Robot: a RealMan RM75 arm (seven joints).
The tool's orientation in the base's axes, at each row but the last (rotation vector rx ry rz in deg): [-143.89 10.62 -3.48]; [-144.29 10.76 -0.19]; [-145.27 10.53 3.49]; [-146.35 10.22 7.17]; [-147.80 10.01 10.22]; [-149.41 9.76 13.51]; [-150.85 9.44 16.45]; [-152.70 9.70 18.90]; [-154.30 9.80 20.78]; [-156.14 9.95 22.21]
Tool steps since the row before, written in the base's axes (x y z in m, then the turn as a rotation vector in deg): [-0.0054 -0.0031 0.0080 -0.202 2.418 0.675]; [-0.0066 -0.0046 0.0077 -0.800 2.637 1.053]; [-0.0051 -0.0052 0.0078 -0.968 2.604 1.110]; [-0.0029 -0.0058 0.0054 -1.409 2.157 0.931]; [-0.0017 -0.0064 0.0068 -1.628 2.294 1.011]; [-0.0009 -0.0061 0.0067 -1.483 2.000 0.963]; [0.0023 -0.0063 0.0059 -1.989 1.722 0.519]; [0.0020 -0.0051 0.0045 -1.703 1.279 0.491]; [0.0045 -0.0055 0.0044 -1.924 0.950 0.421]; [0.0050 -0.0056 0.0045 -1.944 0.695 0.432]
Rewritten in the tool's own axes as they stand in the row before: [-0.0049 -0.0015 -0.0087 -0.555 -2.311 0.833]; [-0.0062 0.0002 -0.0092 -1.192 -2.625 0.624]; [-0.0051 0.0006 -0.0094 -1.359 -2.606 0.559]; [-0.0030 0.0023 -0.0075 -1.726 -2.071 0.484]; [-0.0022 0.0022 -0.0090 -1.967 -2.193 0.509]; [-0.0017 0.0022 -0.0087 -1.793 -1.941 0.383]; [0.0013 0.0025 -0.0085 -2.163 -1.412 0.720]; [0.0011 0.0023 -0.0066 -1.851 -1.054 0.489]; [0.0034 0.0025 -0.0072 -2.023 -0.690 0.463]; [0.0038 0.0027 -0.0074 -2.028 -0.456 0.359]
